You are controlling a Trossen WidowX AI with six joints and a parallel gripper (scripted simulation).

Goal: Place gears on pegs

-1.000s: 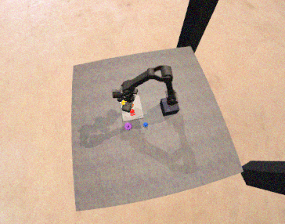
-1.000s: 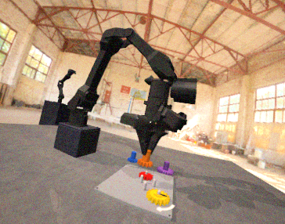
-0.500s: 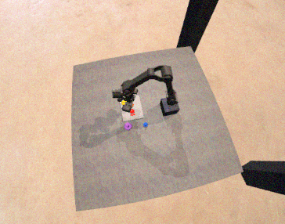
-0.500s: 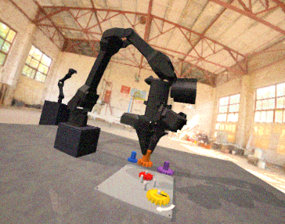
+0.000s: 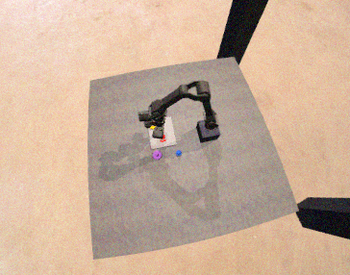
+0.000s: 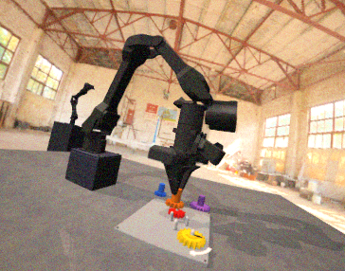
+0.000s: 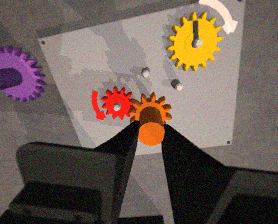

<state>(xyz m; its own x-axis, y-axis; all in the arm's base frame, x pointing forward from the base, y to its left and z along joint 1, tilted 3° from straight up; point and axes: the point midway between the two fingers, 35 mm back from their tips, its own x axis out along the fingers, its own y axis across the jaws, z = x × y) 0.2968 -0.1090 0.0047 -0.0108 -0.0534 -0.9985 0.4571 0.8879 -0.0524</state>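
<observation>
Now: gripper tip 60 mm above the red gear, 40 mm to the right of it and 10 mm short of it. Also, from my gripper tip: orange gear (10 mm below); yellow gear (60 mm to the right, 60 mm below, 40 mm ahead); red arrow (60 mm to the left, 60 mm below, 10 mm ahead).
</observation>
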